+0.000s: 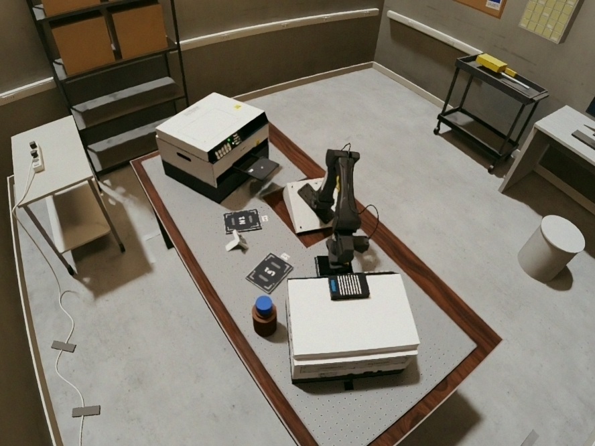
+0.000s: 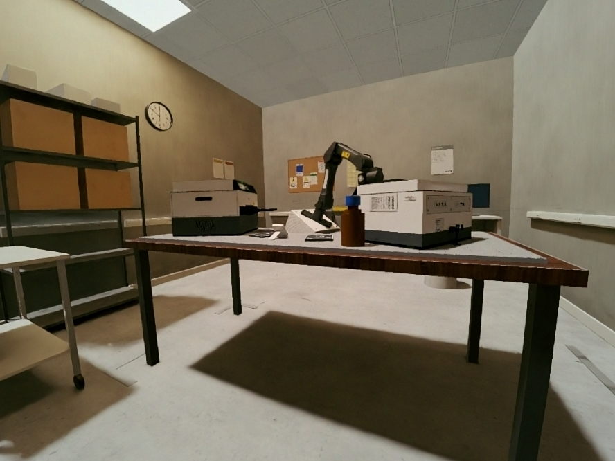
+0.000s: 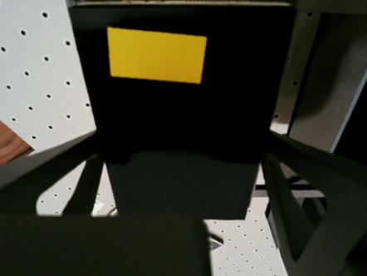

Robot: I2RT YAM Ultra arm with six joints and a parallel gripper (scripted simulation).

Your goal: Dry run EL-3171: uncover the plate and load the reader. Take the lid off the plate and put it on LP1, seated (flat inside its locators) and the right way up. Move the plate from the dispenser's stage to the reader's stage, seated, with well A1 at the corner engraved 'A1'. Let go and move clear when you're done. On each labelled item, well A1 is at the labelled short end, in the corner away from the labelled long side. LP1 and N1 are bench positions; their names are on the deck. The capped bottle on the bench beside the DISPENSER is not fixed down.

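The well plate is 1 cm below my hand. Also, from my hand: label 20 cm to the right, 10 cm below, 7 cm ahead.
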